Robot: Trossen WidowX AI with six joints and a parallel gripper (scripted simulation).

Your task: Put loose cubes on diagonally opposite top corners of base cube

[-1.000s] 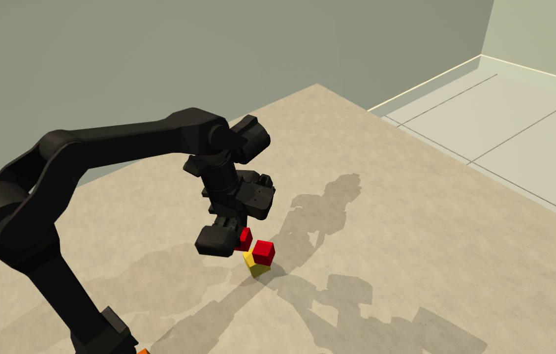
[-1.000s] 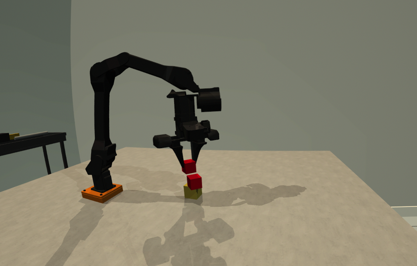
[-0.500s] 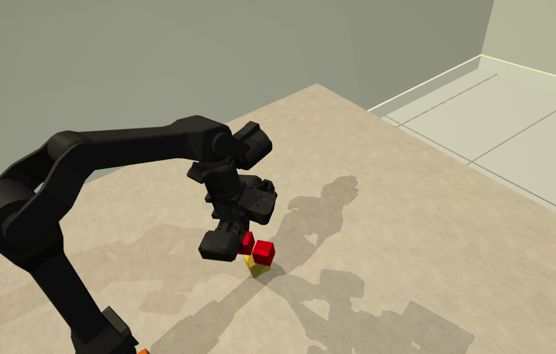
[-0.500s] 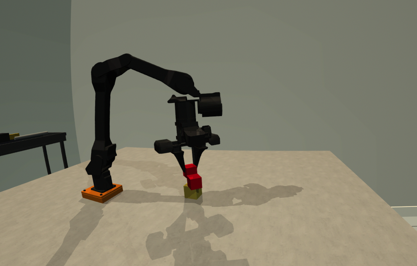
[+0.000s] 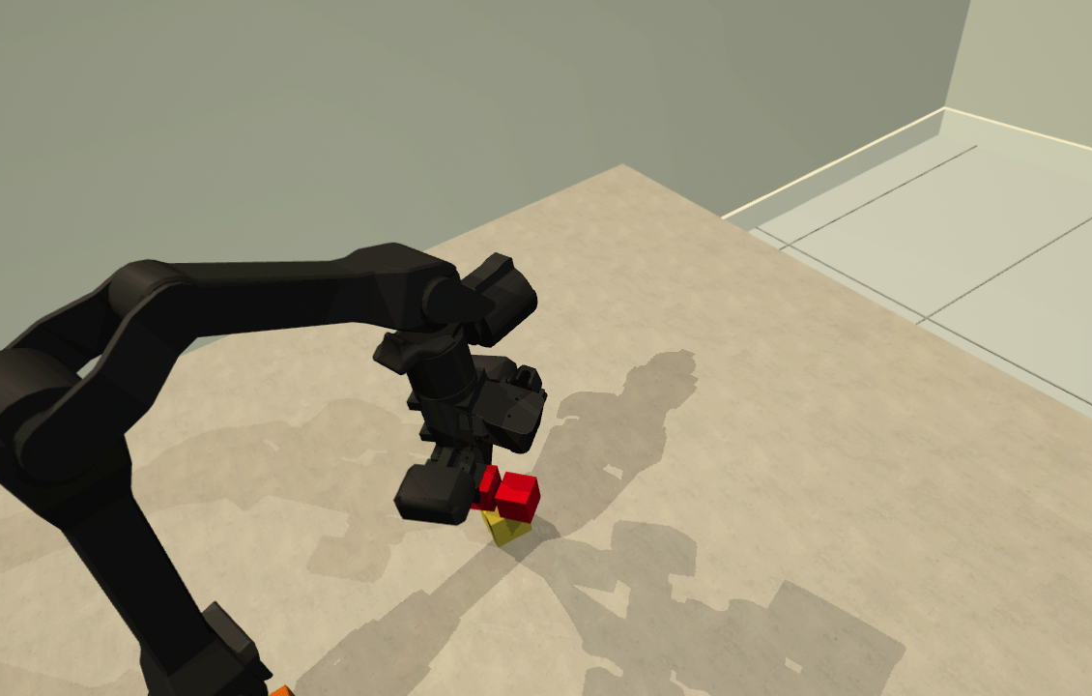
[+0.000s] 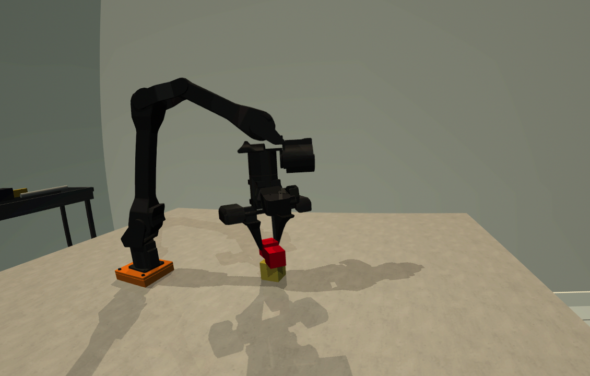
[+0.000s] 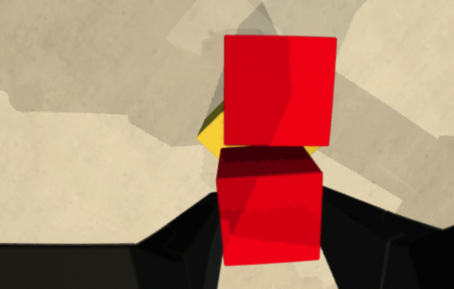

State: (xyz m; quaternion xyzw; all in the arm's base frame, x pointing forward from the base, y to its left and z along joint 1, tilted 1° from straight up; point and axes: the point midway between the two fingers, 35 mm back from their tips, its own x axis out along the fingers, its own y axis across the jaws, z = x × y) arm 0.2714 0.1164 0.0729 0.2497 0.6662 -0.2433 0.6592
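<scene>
The yellow base cube lies 1 cm ahead of my gripper tip, 1 cm to the right of it and 4 cm below it.
</scene>
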